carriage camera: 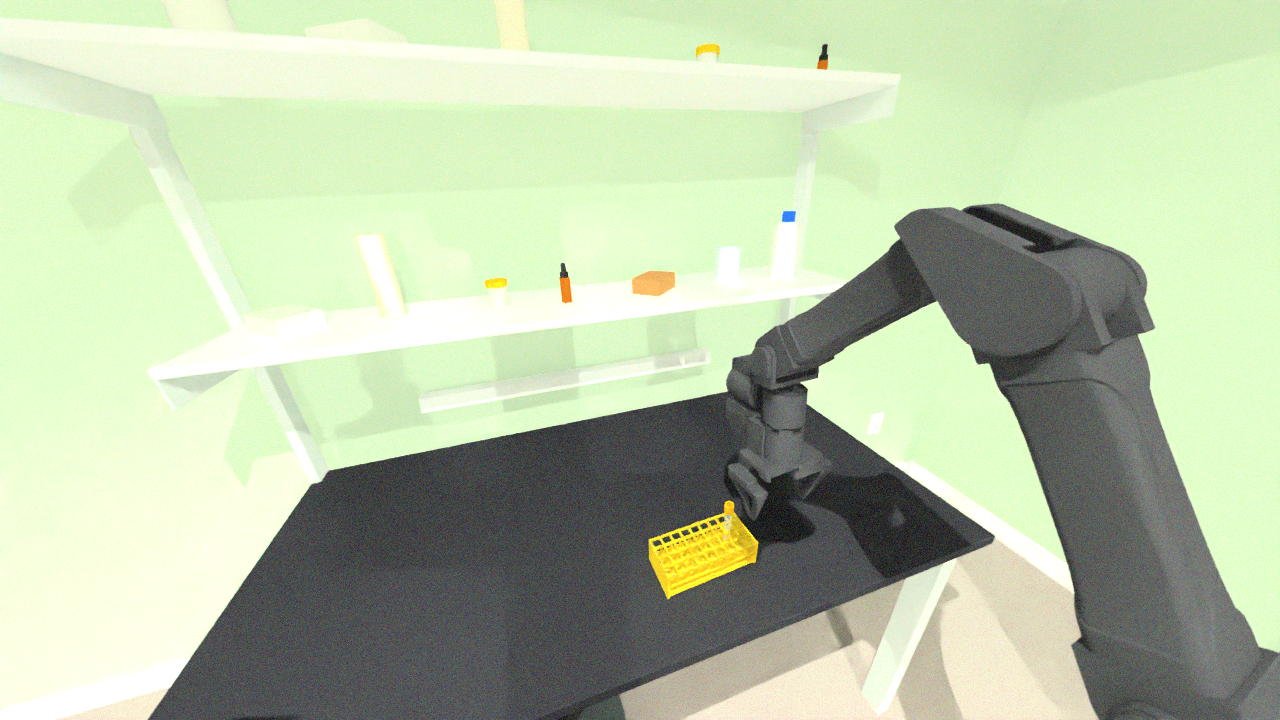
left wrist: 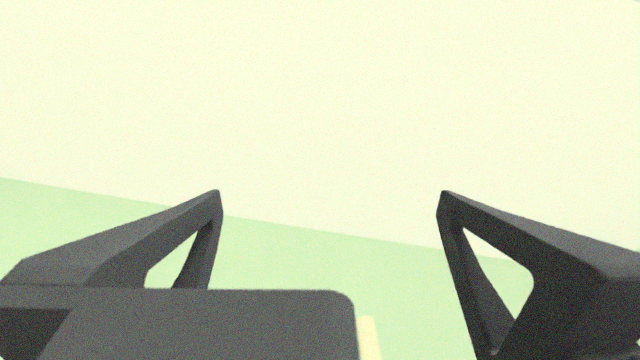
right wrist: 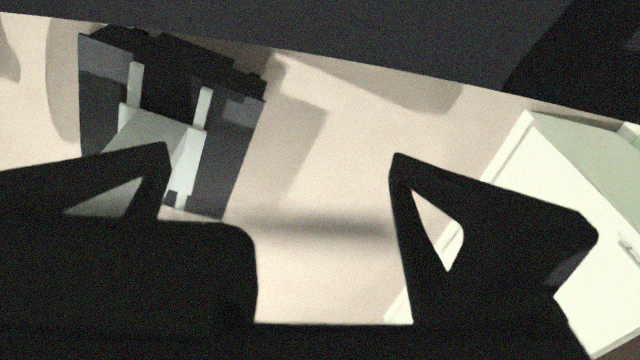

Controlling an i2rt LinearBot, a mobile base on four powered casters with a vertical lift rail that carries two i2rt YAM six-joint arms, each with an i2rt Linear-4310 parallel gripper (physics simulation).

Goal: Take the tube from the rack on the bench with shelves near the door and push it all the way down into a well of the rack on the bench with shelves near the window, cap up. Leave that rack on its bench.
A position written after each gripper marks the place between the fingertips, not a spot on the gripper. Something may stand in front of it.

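Observation:
Yellow tube rack (carriage camera: 687,564) visible; out of frame in the left wrist view, out of frame in the right wrist view. Right gripper (carriage camera: 776,507), also (right wrist: 280,160). Left gripper (left wrist: 330,202) visible.

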